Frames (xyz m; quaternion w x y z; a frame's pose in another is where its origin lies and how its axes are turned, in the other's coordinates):
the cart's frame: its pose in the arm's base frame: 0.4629 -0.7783 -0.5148 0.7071 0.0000 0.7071 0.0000
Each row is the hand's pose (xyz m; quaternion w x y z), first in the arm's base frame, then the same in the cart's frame.
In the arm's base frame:
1: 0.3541 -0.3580 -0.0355 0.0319 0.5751 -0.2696 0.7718
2: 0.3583 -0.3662 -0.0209 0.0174 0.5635 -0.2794 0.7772
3: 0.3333 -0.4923 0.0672 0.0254 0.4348 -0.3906 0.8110
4: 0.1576 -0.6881 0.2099 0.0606 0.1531 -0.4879 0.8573
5: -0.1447 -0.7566 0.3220 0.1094 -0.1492 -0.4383 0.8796
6: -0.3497 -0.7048 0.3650 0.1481 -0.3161 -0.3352 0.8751
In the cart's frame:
1: -0.4793 0.4203 -0.1088 0.1681 0.1391 0.2132 -0.9523
2: -0.4939 0.4121 -0.1046 0.1853 0.1511 0.2099 -0.9480
3: -0.5820 0.2860 -0.1296 0.2582 0.2660 0.2942 -0.8809
4: -0.7247 0.0902 -0.3053 0.3021 0.4979 0.3878 -0.7144
5: -0.8368 0.0217 -0.6076 0.2326 0.7275 0.3873 -0.5165
6: -0.8798 0.0735 -0.8126 0.1323 0.8423 0.3417 -0.3953

